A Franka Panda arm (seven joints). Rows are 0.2 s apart.
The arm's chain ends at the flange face. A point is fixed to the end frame.
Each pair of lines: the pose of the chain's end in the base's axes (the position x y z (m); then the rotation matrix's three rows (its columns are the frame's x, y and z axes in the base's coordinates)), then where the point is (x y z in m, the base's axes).
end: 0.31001, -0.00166, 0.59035; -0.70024, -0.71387, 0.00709; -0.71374, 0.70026, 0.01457; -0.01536, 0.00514, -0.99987
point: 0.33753 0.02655 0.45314
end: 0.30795, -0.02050, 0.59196; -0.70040, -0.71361, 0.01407; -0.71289, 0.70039, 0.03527; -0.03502, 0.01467, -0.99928
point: 0.33644 0.01053 0.45556
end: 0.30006, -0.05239, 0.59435; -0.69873, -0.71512, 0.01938; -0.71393, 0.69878, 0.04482; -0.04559, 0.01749, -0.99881
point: 0.32922 -0.02000 0.45840
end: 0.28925, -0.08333, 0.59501; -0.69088, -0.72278, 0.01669; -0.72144, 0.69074, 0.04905; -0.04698, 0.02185, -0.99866
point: 0.31775 -0.05008 0.45913
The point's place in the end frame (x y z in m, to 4 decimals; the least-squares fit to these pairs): -0.0373 -0.0006 0.1378
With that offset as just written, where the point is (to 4 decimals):
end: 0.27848, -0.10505, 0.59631; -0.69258, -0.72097, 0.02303; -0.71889, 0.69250, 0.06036; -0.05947, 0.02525, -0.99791
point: 0.3079 -0.0703 0.4610
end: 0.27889, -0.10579, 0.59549; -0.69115, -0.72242, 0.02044; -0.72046, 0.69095, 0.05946; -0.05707, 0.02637, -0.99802
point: 0.3079 -0.0711 0.4601
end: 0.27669, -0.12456, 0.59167; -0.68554, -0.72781, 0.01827; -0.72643, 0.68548, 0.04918; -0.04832, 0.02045, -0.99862
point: 0.3052 -0.0911 0.4559
